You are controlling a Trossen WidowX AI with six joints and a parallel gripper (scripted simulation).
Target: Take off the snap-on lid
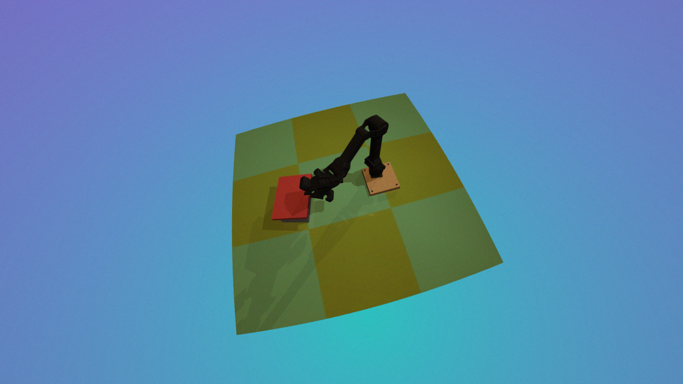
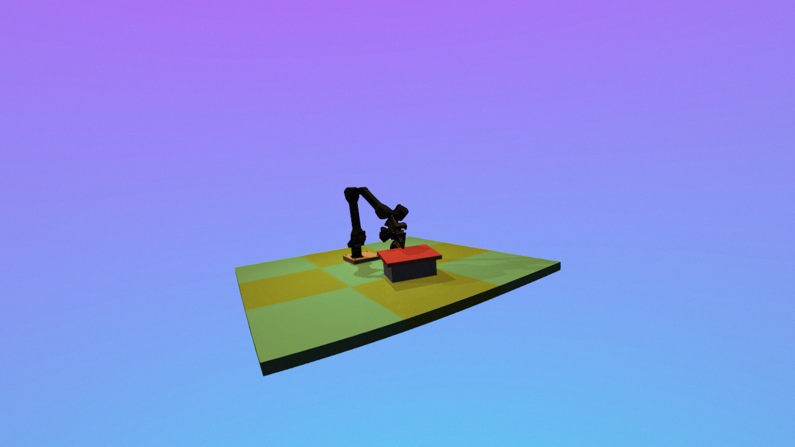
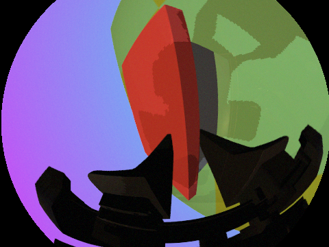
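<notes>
The red lid is 80 mm ahead of my gripper tip and 10 mm to the right of it. Round my gripper tip: storage box: 70 mm ahead, 50 mm below, 10 mm to the right.
</notes>
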